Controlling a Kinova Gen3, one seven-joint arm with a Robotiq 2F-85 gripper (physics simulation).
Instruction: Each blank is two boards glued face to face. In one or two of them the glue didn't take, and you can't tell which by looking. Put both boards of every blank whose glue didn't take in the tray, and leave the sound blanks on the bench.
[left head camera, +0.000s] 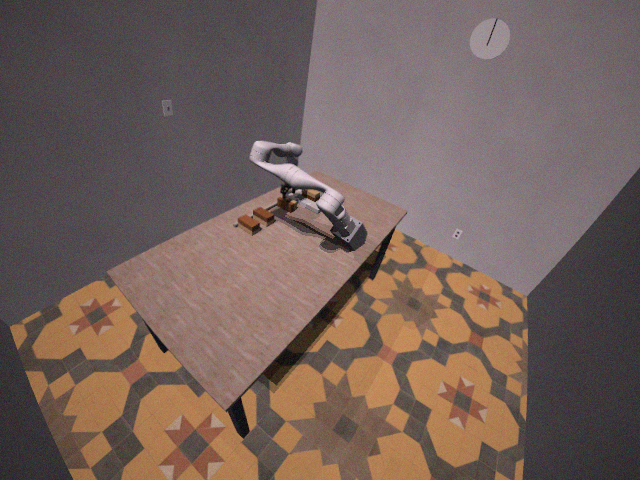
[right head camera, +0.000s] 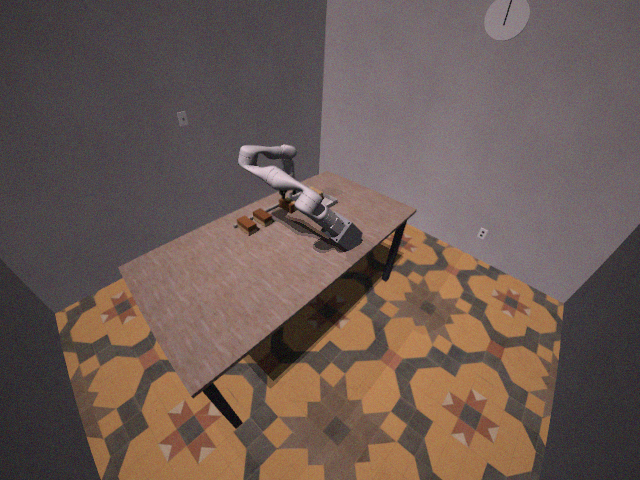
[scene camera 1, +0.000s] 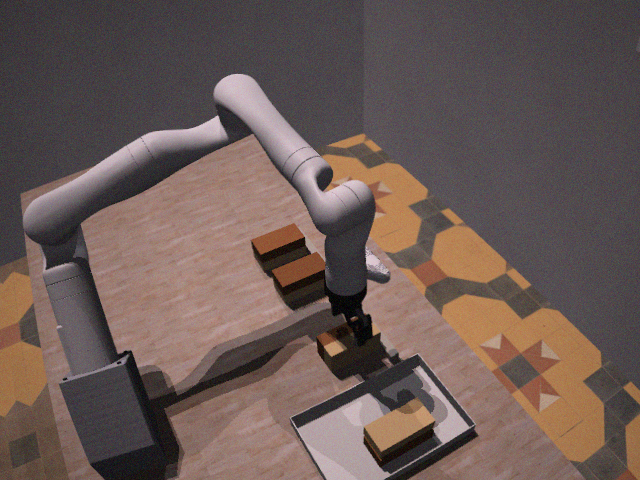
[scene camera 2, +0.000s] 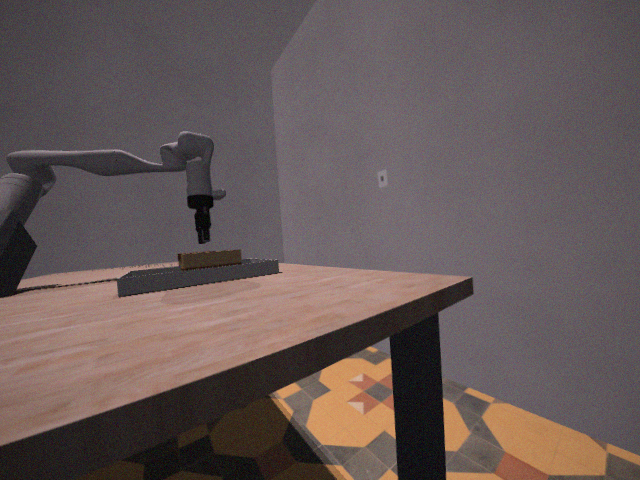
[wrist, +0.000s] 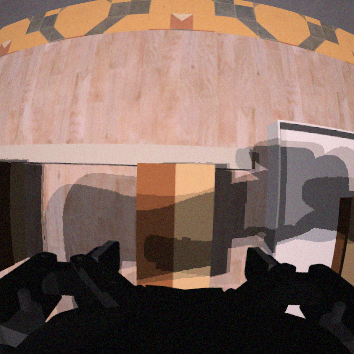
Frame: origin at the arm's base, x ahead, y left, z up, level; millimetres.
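Where they show: gripper, fingertip midpoint: (left head camera: 288, 196) (right head camera: 289, 196) (scene camera 1: 348, 329) (scene camera 2: 204, 242) (wrist: 182, 259); arm's base, origin of the base link: (left head camera: 345, 226) (right head camera: 335, 226) (scene camera 1: 96, 365).
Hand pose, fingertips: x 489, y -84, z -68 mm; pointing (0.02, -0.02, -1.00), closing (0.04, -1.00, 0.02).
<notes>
Things, the pixels of their top centre, and the offset from my fingertips. Level surfaces: height alone.
- tray, middle of its top: (wrist: 341, 259) (scene camera 1: 383, 422) (scene camera 2: 203, 265) (left head camera: 309, 196) (right head camera: 312, 196) 24 mm back, 192 mm right, 60 mm down
- block, middle of its top: (scene camera 1: 399, 423) (scene camera 2: 211, 251) (left head camera: 311, 190) 8 mm back, 223 mm right, 28 mm down
- bench, its level: 90 mm down
My gripper (scene camera 1: 363, 335) (scene camera 2: 204, 241) (wrist: 182, 259) is open above the blank nearest the tray, its fingers apart on either side of it in the wrist view. That blank (scene camera 1: 348, 351) (wrist: 156, 215) shows a brown and a tan board side by side. Two other blanks, one (left head camera: 248, 224) (right head camera: 247, 224) (scene camera 1: 279, 242) outermost and one (left head camera: 263, 215) (right head camera: 262, 217) (scene camera 1: 299, 273) between, lie with brown boards on top. The tray (scene camera 1: 336, 400) (scene camera 2: 155, 283) (wrist: 273, 190) holds a block (scene camera 1: 398, 426) (scene camera 2: 209, 258) with a tan top and darker side. I cannot see whether any glue holds.
A pale strip (wrist: 100, 154) runs along the wall side of the blanks. The tray stands close beside the nearest blank. The arm reaches over the bench (left head camera: 222, 268) from its base (left head camera: 348, 232), and the bench edge lies beyond the pale strip.
</notes>
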